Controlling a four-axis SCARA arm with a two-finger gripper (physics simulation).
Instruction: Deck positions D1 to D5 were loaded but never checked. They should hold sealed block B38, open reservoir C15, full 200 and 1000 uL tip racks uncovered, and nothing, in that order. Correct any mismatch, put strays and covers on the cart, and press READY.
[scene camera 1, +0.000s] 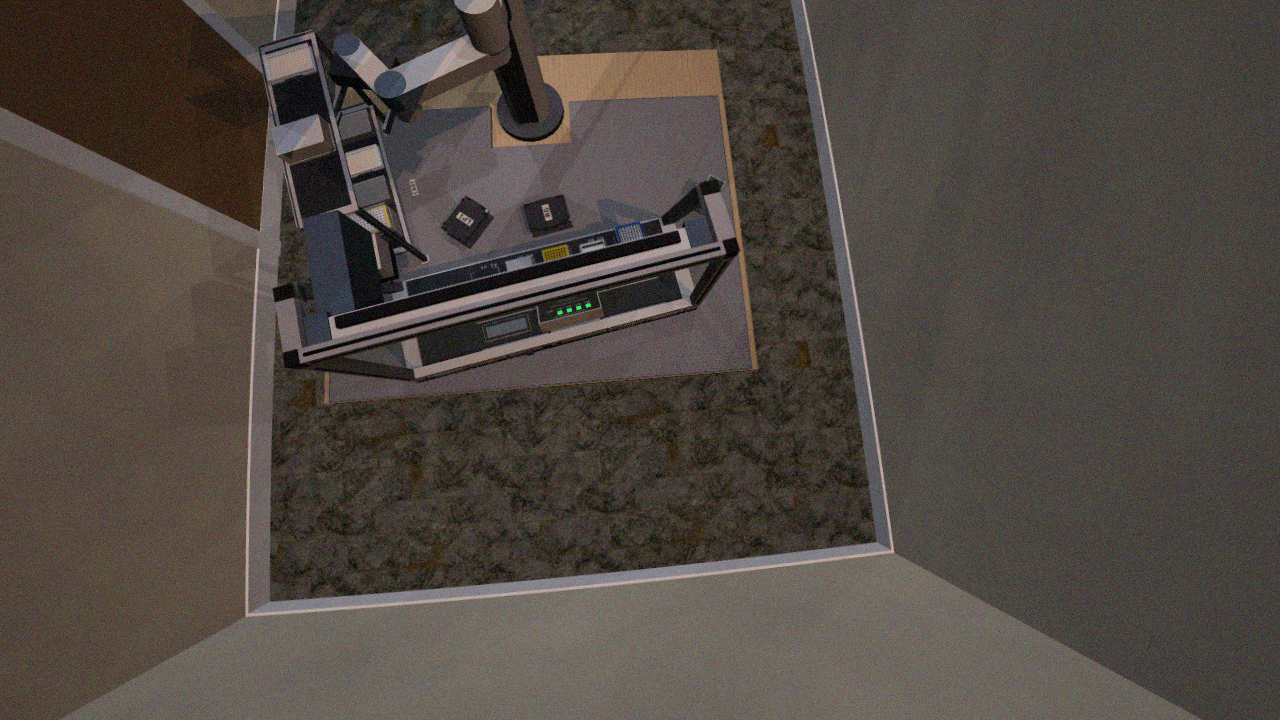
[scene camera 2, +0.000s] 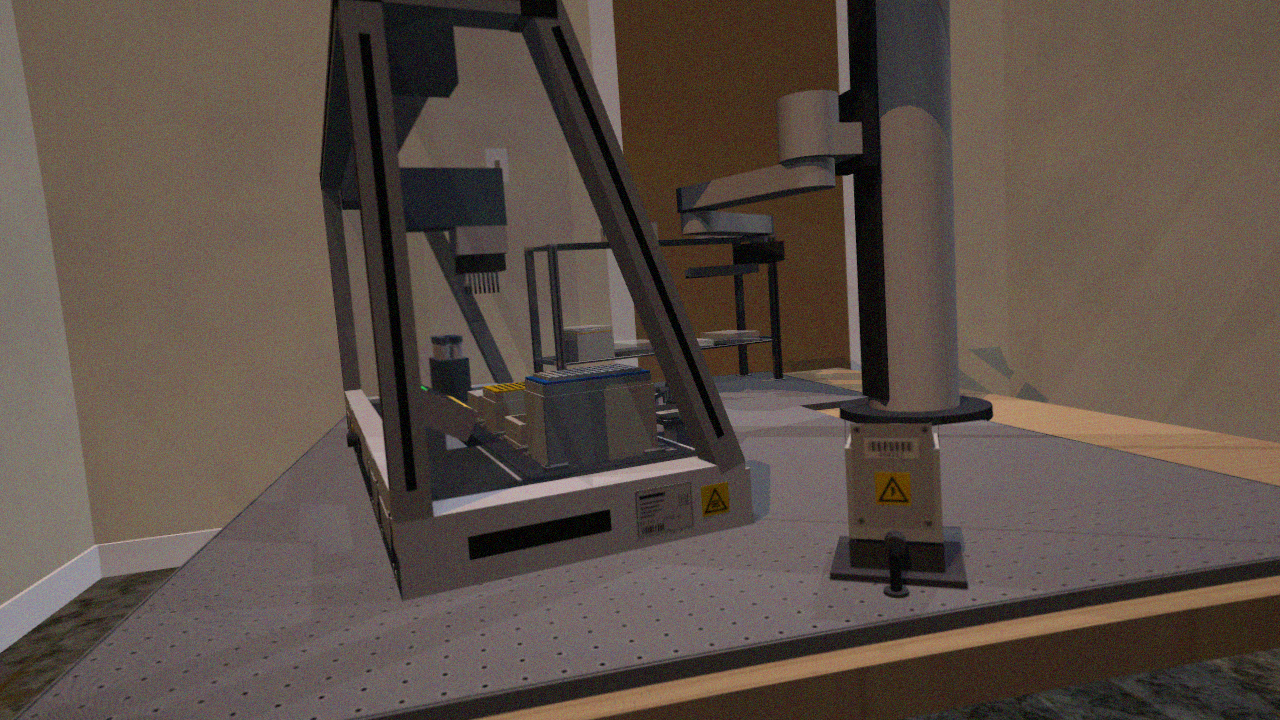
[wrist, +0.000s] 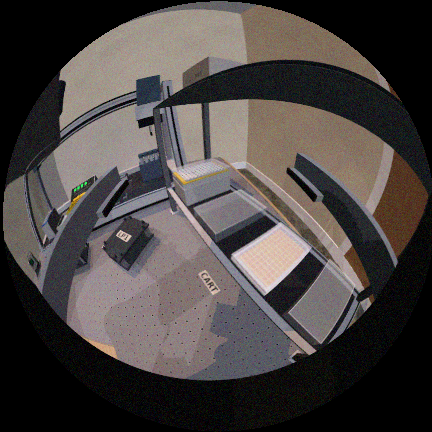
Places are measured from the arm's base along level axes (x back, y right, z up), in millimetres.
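Pixels of known places: gripper, between the fingertips: (scene camera 1: 358, 127) (scene camera 2: 686, 273) (wrist: 205, 160); arm's base, origin of its link: (scene camera 1: 531, 112) (scene camera 2: 913, 415).
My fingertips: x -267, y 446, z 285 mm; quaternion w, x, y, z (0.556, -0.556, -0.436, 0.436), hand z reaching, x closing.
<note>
For each thing: its top centre in the pictures, then the offset to it from my fingertips.
- yellow-rimmed tip rack, centre of its top: (wrist: 199, 166) (scene camera 1: 367, 220) dy +38, dx -236, dz -102 mm
- grey translucent block-like piece, centre of its top: (wrist: 230, 206) (scene camera 1: 367, 192) dy +71, dx -111, dz -147 mm
- white plate with pale orange wells, centre of its top: (wrist: 276, 251) (scene camera 1: 360, 159) dy +104, dx +15, dz -156 mm
- grey translucent piece, centre of its top: (wrist: 329, 297) (scene camera 2: 729, 331) (scene camera 1: 350, 125) dy +136, dx +141, dz -147 mm
- pale box, centre of its top: (wrist: 230, 69) (scene camera 2: 627, 225) (scene camera 1: 297, 134) dy +71, dx -111, dz +120 mm
- white plate-like item, centre of its top: (scene camera 1: 287, 61) dy +136, dx +141, dz +94 mm
- yellow rack, centre of its top: (scene camera 2: 531, 383) (scene camera 1: 558, 264) dy -539, dx -404, dz -154 mm
- marked LP1, centre of its top: (wrist: 121, 233) (scene camera 1: 463, 217) dy -216, dx -187, dz -212 mm
My gripper (wrist: 205, 160) (scene camera 2: 723, 271) is open and empty, above the cart's lower shelf. The cart (wrist: 250, 290) (scene camera 2: 554, 308) bears a yellow-rimmed tip rack (wrist: 202, 181) (scene camera 1: 375, 217), a grey translucent block-like piece (wrist: 231, 212), a white plate with pale orange wells (wrist: 272, 257) (scene camera 1: 364, 161) and another grey translucent piece (wrist: 324, 304). On the cart's upper shelf are a pale box (scene camera 1: 304, 137) and a white plate-like item (scene camera 1: 289, 60). On the deck stand a blue-rimmed tip rack (scene camera 1: 630, 231) (scene camera 2: 586, 411), a yellow rack (scene camera 1: 555, 253) and low whitish labware (scene camera 1: 519, 263) (scene camera 1: 591, 242). Deck labels are unreadable.
A dark stand marked LP1 (wrist: 129, 242) (scene camera 1: 467, 221) and a second dark stand (scene camera 1: 546, 214) lie between the arm column (scene camera 2: 913, 268) and the deck frame. A panel with green lights (scene camera 1: 572, 308) (wrist: 82, 186) is at the deck's far side. A pipetting head (scene camera 2: 480, 246) hangs over the deck.
</note>
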